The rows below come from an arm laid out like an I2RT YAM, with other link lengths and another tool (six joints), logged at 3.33 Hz.
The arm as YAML. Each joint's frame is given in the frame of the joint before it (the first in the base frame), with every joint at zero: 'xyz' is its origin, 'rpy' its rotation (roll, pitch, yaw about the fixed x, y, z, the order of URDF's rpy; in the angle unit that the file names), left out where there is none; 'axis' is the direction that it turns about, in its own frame. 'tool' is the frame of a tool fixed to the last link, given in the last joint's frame.
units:
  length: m
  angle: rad
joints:
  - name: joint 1
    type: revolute
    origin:
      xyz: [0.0, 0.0, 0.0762]
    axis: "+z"
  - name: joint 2
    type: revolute
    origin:
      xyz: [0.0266, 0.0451, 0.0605]
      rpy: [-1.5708, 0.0, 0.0]
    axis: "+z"
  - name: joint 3
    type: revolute
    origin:
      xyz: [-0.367, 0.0, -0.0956]
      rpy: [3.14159, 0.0, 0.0]
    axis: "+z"
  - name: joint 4
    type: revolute
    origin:
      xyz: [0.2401, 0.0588, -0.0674]
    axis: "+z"
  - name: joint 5
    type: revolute
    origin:
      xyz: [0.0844, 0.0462, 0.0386]
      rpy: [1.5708, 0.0, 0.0]
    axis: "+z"
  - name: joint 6
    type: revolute
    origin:
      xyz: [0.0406, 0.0, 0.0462]
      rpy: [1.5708, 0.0, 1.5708]
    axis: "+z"
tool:
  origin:
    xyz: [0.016, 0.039, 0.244]
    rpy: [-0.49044, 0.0, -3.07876]
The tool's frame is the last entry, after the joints.
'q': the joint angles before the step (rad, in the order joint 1, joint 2, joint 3, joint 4, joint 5, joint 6). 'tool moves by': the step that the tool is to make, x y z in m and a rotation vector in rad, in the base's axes. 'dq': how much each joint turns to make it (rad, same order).
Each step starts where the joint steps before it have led.
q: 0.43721, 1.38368, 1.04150, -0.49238, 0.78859, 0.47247
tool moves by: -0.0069, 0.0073, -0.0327, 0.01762, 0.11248, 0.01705
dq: -0.01540, 0.05514, 0.01998, -0.07338, -0.06922, 0.01981
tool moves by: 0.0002, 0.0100, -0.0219, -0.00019, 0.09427, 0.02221
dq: -0.00294, 0.06900, 0.04446, -0.06176, -0.04580, 0.00021
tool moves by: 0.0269, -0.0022, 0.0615, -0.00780, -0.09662, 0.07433
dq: -0.03675, -0.05800, 0.09818, 0.01998, -0.02917, -0.14695
